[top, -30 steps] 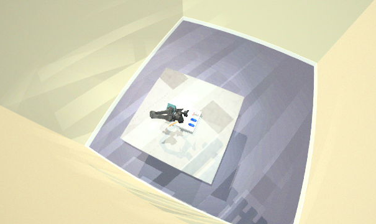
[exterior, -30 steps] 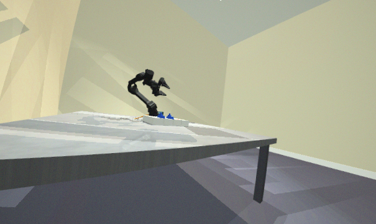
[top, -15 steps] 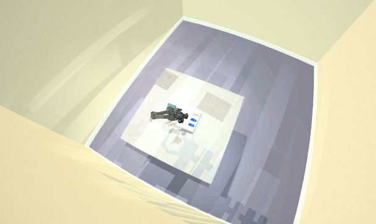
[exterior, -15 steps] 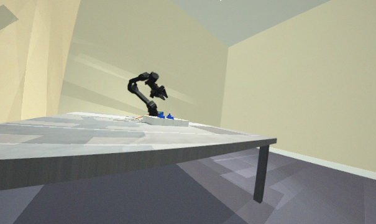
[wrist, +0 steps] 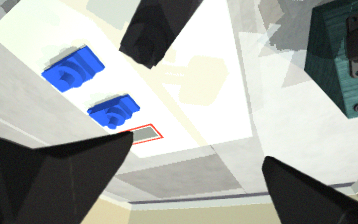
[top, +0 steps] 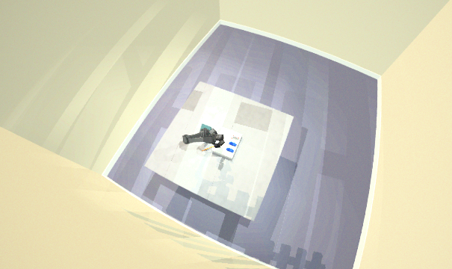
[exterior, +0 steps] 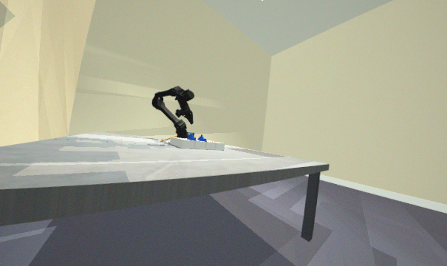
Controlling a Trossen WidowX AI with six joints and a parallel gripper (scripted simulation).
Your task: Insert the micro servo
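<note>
The deck lies 30 mm ahead of my gripper tip, 20 mm to the left of it and 130 mm below it.
</note>
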